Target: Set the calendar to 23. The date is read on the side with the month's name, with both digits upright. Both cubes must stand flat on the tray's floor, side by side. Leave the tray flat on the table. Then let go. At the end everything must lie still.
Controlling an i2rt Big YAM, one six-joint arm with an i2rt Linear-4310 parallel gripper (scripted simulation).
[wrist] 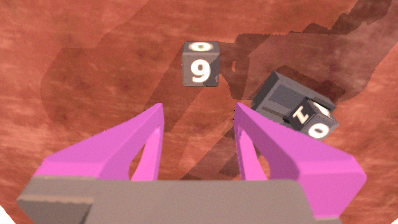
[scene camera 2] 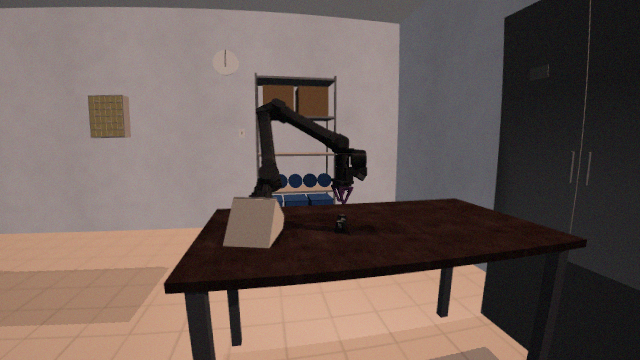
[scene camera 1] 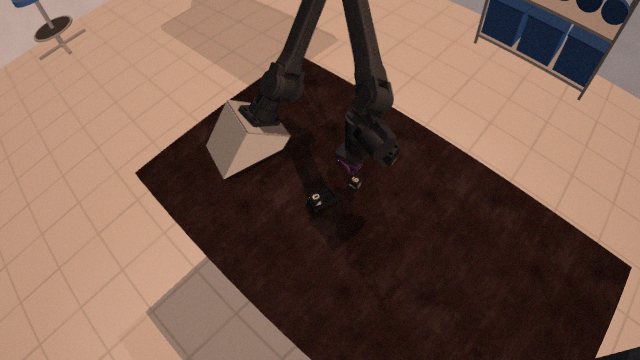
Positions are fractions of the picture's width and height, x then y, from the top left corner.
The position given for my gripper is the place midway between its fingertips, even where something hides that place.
Observation:
In view: my gripper (wrist: 0.50, 0.50) and a dark tray (wrist: 0.70, 0.43).

